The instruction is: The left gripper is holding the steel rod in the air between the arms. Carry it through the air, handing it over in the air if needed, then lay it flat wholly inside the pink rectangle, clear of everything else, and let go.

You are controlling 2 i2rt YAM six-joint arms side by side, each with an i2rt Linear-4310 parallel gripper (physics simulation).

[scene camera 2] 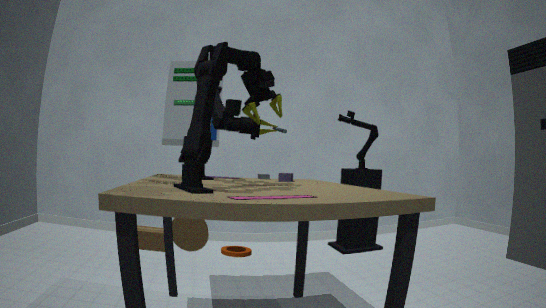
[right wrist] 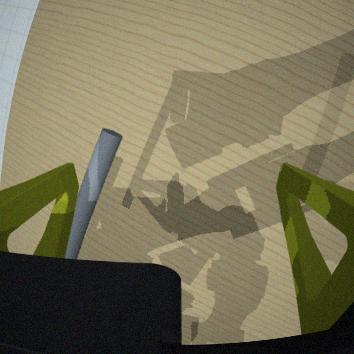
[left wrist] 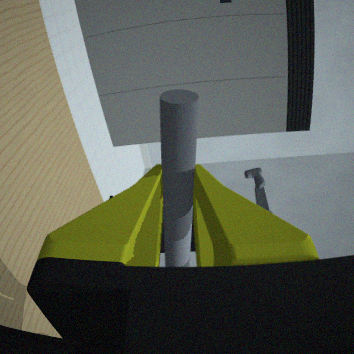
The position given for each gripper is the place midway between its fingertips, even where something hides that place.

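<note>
A grey steel rod (left wrist: 178, 108) is visible, and the right wrist view (right wrist: 108, 140) shows the rod too. Also visible are the left gripper (left wrist: 177, 175) and the right gripper (right wrist: 176, 174).
</note>
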